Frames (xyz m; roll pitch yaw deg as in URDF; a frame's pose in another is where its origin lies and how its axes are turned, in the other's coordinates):
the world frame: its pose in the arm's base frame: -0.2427 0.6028 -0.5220 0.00 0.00 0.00
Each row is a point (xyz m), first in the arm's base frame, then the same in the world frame.
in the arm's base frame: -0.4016 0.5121 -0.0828
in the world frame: -0.1589 -0.0907 0.4392
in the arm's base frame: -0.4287 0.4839 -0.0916
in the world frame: -0.1860 -0.1189 0.4304
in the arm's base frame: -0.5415 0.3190 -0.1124
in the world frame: -0.2988 -0.2838 0.4096
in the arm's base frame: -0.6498 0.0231 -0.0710
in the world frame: -0.4071 -0.5797 0.4510
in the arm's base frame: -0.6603 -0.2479 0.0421
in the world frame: -0.4176 -0.8507 0.5641
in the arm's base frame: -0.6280 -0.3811 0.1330
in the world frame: -0.3853 -0.9839 0.6550
